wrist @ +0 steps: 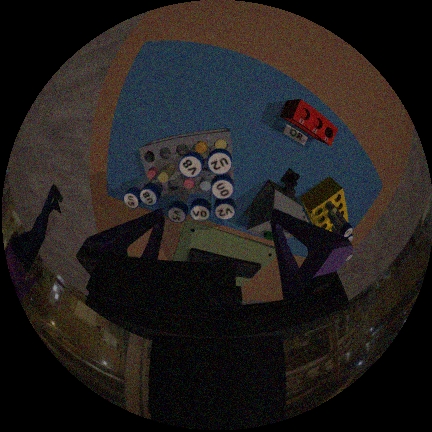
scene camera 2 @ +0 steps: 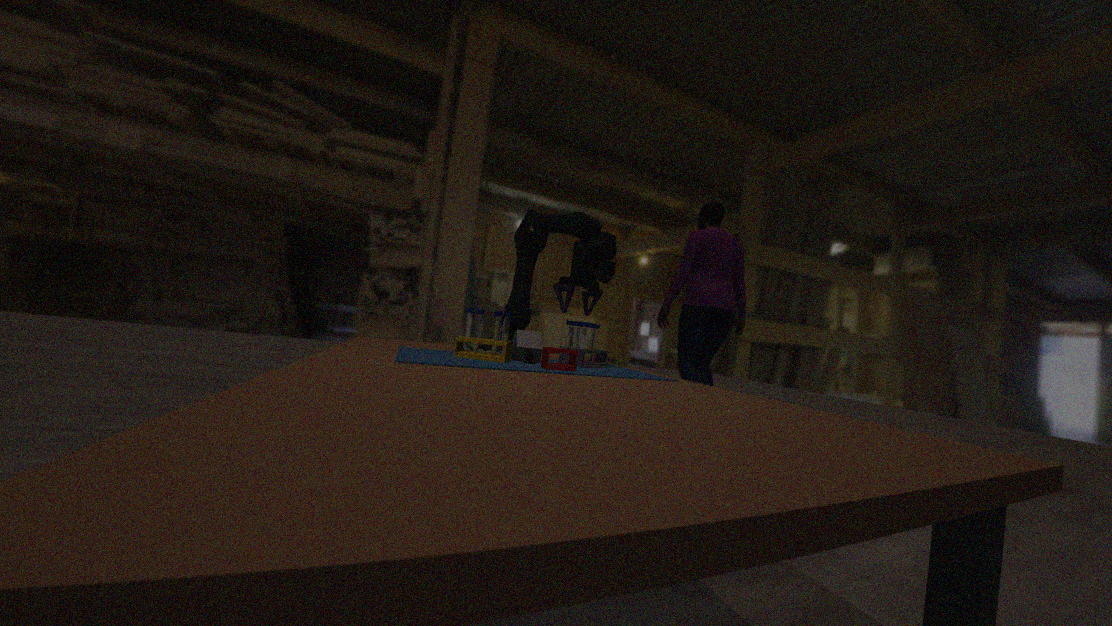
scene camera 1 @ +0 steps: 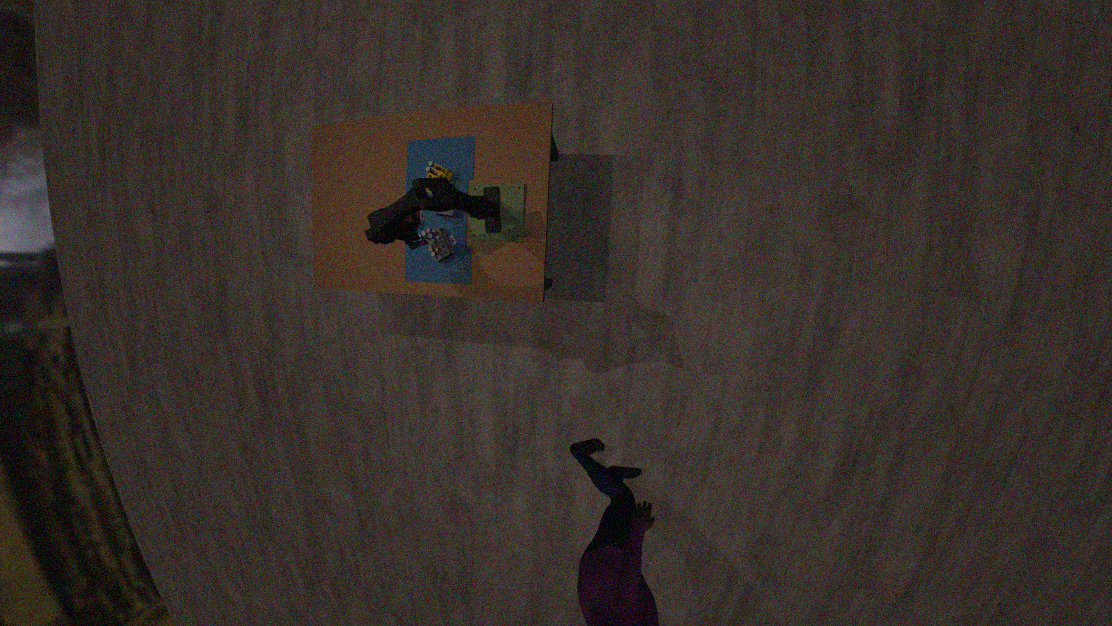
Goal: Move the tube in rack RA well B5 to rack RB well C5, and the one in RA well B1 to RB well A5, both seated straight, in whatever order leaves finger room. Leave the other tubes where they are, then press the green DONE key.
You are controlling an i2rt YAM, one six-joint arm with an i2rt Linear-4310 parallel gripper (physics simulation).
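Places are measured from the arm's base along level axes (x left, y ahead, z down), in metres.
Where they show: gripper, fingertip midpoint: (wrist: 217, 214) (scene camera 2: 575, 314) (scene camera 1: 423, 232); arm's base at its link origin: (wrist: 223, 263) (scene camera 1: 492, 209).
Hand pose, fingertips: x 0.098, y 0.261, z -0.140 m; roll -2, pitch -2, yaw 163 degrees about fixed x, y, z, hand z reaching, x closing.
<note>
Each offset is from my fingertips to the centre of the thing. "spot": to the spot under its first point. Level surfaces: height alone.
A grey rack (wrist: 170, 142) (scene camera 1: 440, 247) holds several tubes with blue-rimmed, lettered white caps, among them V8 @[spot: dx +0.033, dy +0.027, dz +0.020 m] (wrist: 190, 165), U2 @[spot: dx +0.010, dy +0.037, dz +0.020 m] (wrist: 219, 162) and U0 @[dx +0.000, dy +0.013, dz +0.081 m] (wrist: 222, 188). A yellow rack @[dx -0.250, dy -0.008, dz +0.121 m] (wrist: 327, 187) (scene camera 2: 482, 357) stands at the right in the wrist view; a tube cap @[spot: dx -0.203, dy +0.018, dz +0.020 m] (wrist: 347, 231) shows at its near end, and my finger partly covers that area. Rack names and well letters are not readable. The green key @[spot: dx -0.109, dy -0.067, dz +0.073 m] (wrist: 268, 234) shows on a grey box @[dx -0.121, dy -0.050, dz +0.104 m] (wrist: 287, 202), partly behind my right finger. My gripper (wrist: 217, 214) (scene camera 2: 576, 311) is open and empty, above the tube caps.
A red three-hole block @[dx -0.103, dy +0.127, dz +0.121 m] (wrist: 295, 111) (scene camera 2: 547, 358) with a QR label @[spot: dx -0.103, dy +0.095, dz +0.143 m] (wrist: 296, 134) stands on the blue mat @[dz +0.146 m] (wrist: 175, 80) (scene camera 1: 439, 272). A green board (wrist: 215, 240) (scene camera 1: 509, 194) lies beside the mat. A person (scene camera 1: 614, 575) (scene camera 2: 712, 279) stands away from the table @[dz +0.148 m] (scene camera 1: 350, 256).
</note>
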